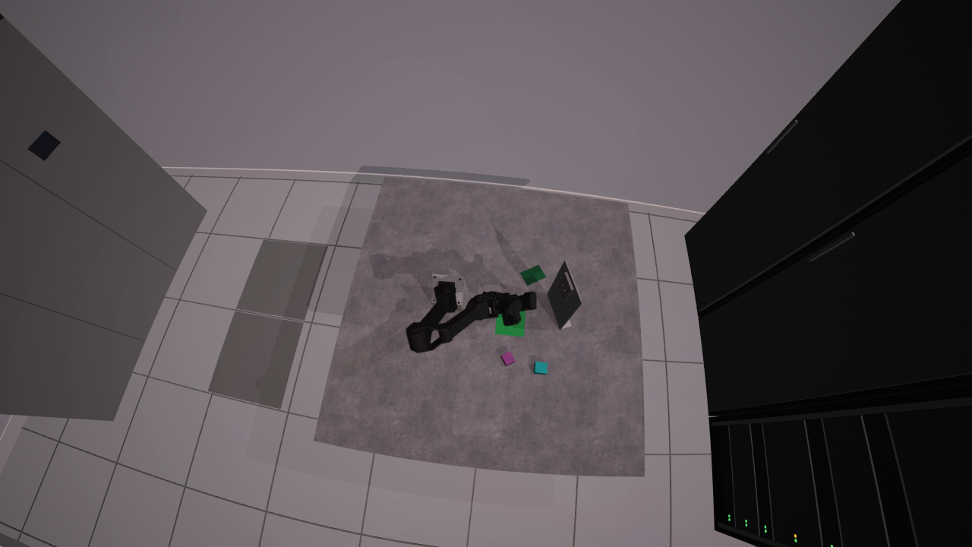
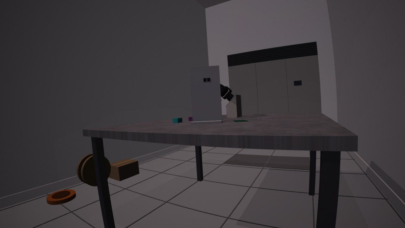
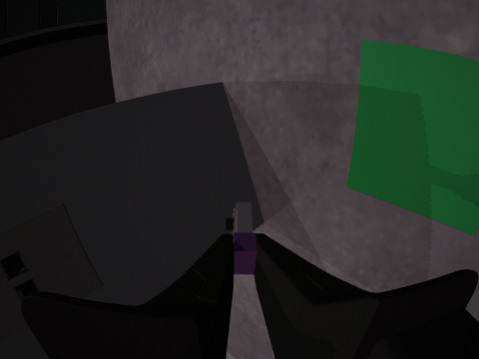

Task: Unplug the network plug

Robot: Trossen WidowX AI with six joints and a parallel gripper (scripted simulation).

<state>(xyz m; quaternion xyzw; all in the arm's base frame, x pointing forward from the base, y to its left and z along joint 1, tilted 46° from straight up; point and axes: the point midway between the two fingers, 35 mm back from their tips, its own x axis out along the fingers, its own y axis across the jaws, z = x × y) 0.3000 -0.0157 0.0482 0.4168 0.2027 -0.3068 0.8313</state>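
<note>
My gripper tip is 13 cm short of the grey upright panel, 4 cm to the right of it and 1 cm below it. The rest, counted from my gripper tip: dark green patch: 3 cm ahead, 20 cm to the left, 13 cm below; then network plug: right at my gripper tip; then magenta cube: 6 cm behind, 19 cm to the right, 12 cm below.
</note>
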